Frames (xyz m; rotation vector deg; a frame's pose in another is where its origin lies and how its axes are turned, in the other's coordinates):
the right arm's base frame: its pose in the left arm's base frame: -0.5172 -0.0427 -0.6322 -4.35 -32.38 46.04
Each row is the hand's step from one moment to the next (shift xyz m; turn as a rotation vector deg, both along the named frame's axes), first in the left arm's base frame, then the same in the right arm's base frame.
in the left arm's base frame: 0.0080 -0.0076 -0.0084 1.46 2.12 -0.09
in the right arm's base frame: -0.0047 -0.0083 -0.0101 2.25 0.54 -1.12
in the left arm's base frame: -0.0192 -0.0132 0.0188 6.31 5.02 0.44
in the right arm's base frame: -0.0114 -0.0017 0.0276 7.21 -0.77 -3.55
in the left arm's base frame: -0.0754 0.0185 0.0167 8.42 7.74 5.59
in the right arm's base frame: -0.0214 0.0581 0.0497 12.60 -1.67 -0.63
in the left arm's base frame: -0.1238 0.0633 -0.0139 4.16 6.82 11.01
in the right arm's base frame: -0.0307 0.1298 0.0417 12.03 -0.98 6.27
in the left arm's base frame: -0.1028 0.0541 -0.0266 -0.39 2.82 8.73
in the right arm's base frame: -0.0312 0.1130 0.0216 5.68 -0.16 7.21
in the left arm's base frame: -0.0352 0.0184 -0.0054 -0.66 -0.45 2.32
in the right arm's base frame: -0.0091 0.0376 0.0106 0.36 -0.51 2.37
